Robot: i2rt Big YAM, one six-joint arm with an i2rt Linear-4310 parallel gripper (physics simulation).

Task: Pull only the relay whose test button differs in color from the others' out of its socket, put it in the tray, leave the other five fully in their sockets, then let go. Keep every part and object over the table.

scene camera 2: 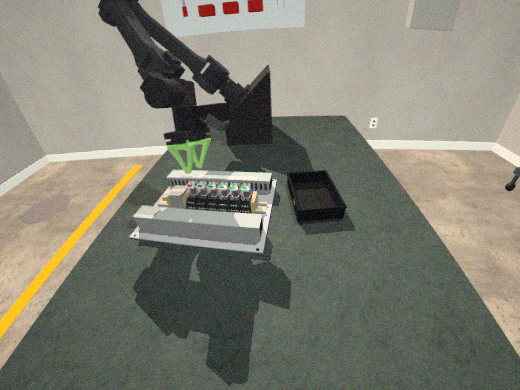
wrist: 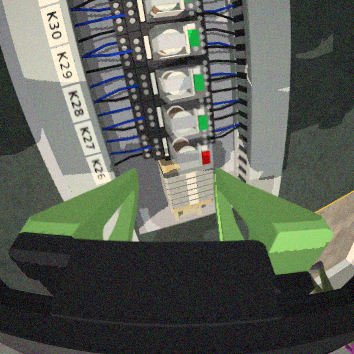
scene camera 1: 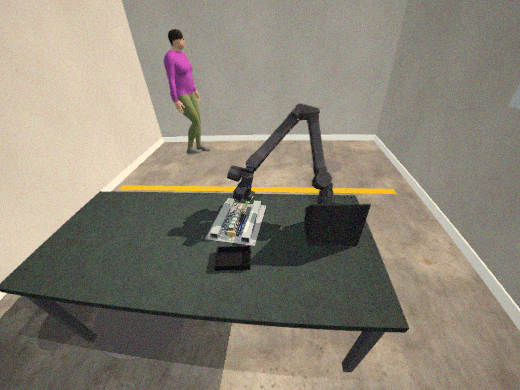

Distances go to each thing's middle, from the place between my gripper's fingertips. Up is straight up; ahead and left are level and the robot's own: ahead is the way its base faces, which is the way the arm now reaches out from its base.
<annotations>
The panel plate (scene camera 2: pixel 152 235) is 9 cm below my hand, 3 cm to the left of it and 2 cm ahead of it.
</annotations>
